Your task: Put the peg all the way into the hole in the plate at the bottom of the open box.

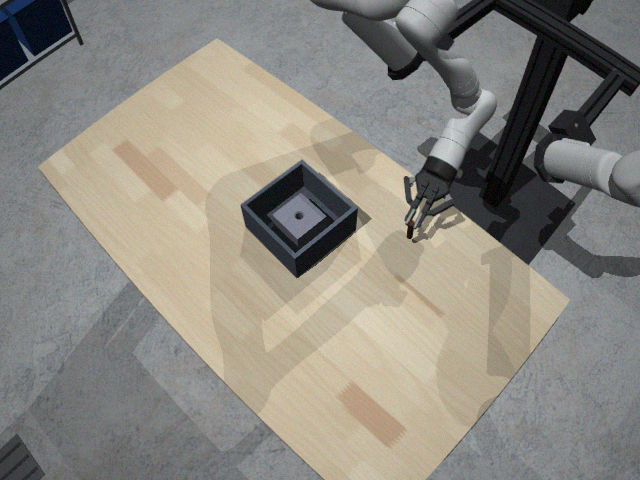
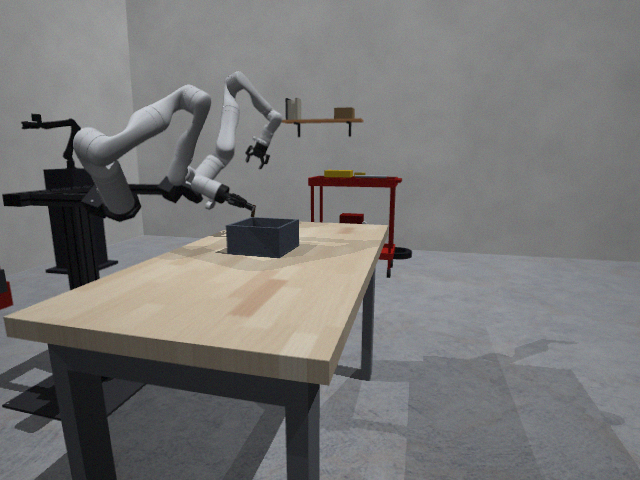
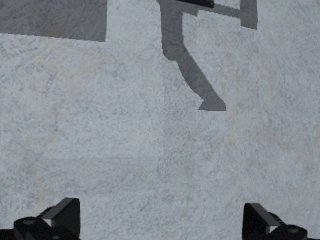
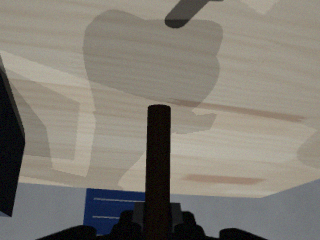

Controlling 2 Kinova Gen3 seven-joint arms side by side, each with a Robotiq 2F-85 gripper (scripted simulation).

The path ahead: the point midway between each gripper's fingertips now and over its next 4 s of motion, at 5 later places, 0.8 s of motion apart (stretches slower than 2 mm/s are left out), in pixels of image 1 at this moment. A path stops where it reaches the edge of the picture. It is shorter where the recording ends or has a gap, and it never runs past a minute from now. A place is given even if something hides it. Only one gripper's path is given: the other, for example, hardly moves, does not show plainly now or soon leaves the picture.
My right gripper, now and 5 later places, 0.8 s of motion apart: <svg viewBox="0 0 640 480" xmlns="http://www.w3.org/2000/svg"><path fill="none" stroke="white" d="M410 226L410 226L408 231L408 235L407 237L408 235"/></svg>
